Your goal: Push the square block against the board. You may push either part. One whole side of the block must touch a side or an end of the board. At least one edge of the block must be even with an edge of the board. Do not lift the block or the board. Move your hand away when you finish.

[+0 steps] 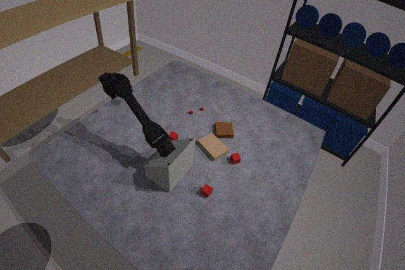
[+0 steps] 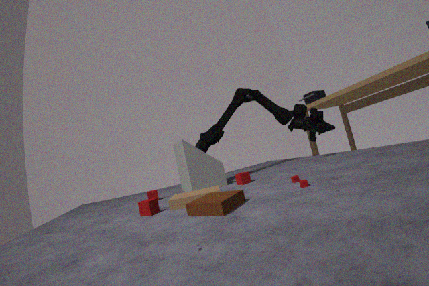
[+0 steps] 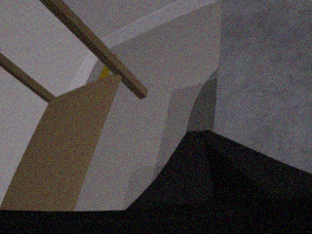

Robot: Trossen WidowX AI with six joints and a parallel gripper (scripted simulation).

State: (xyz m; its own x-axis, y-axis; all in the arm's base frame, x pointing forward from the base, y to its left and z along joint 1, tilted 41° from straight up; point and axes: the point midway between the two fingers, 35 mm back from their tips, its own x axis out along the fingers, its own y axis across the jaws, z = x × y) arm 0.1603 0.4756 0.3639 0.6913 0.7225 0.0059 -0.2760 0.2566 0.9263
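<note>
Now: the brown square block 220 mm ahead of my gripper tip, 660 mm to the right of it and 110 mm below it. Also, from my gripper tip: board (80 mm ahead, 690 mm to the right, 110 mm below).
</note>
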